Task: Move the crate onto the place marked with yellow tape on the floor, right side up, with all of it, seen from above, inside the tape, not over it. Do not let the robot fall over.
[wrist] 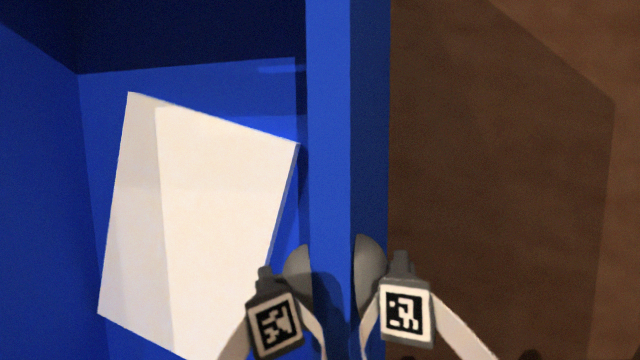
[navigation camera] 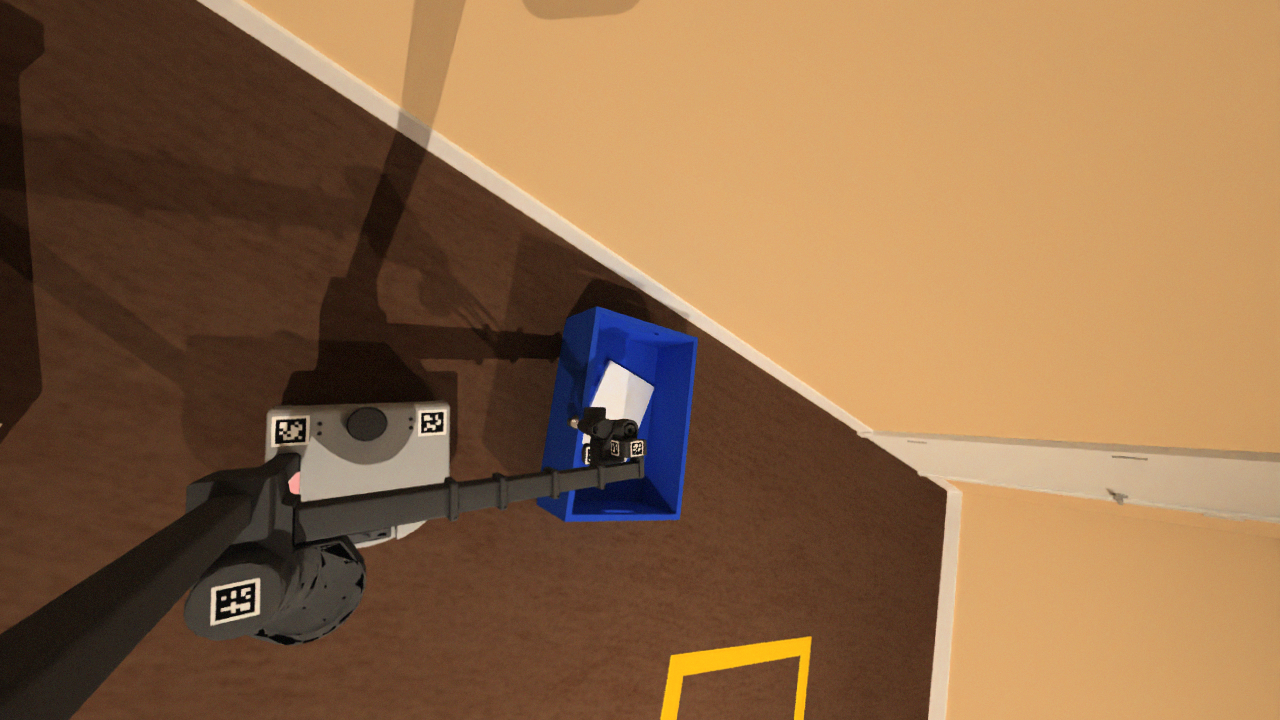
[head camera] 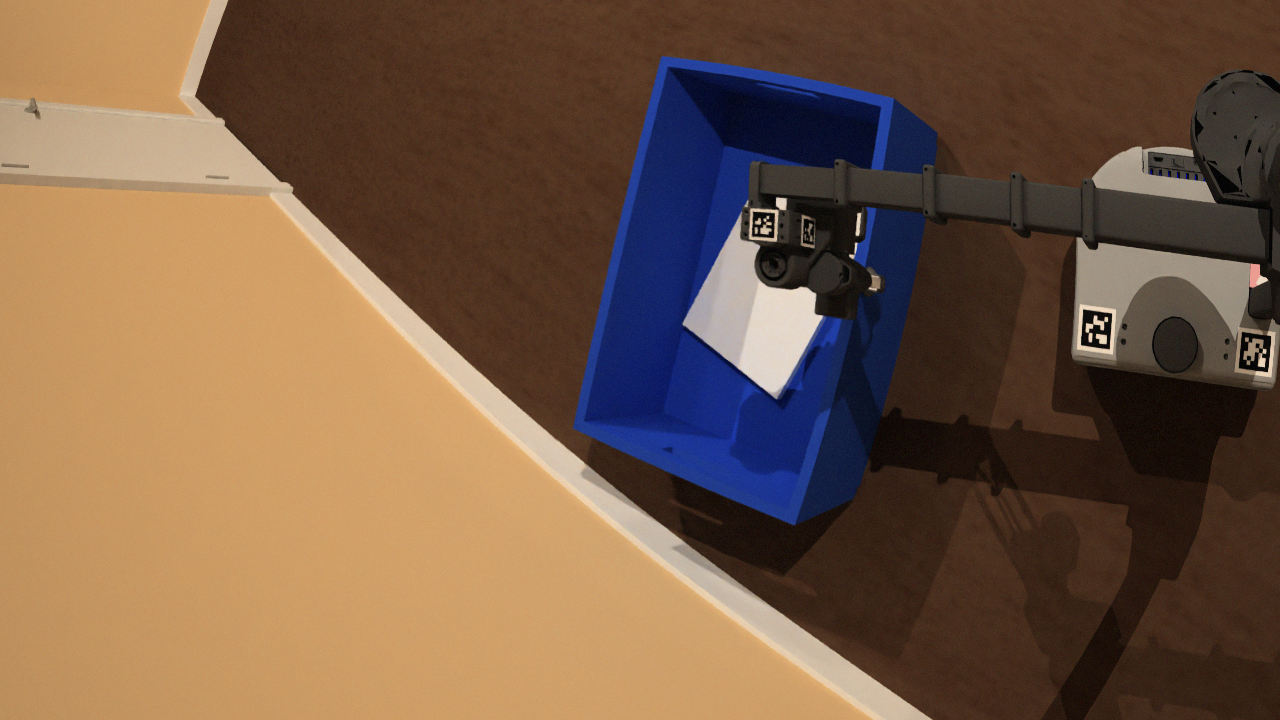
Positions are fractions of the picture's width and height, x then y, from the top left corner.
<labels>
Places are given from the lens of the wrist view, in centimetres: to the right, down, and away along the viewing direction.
gripper (wrist: 0.52, 0.74): 1, 5, 18
white box (wrist: 0.31, 0.57): -14, 3, 38
blue crate (wrist: 0.51, 0.23): 0, -4, 14
The marked spots on the blue crate and the white box are 29 cm apart.
</labels>
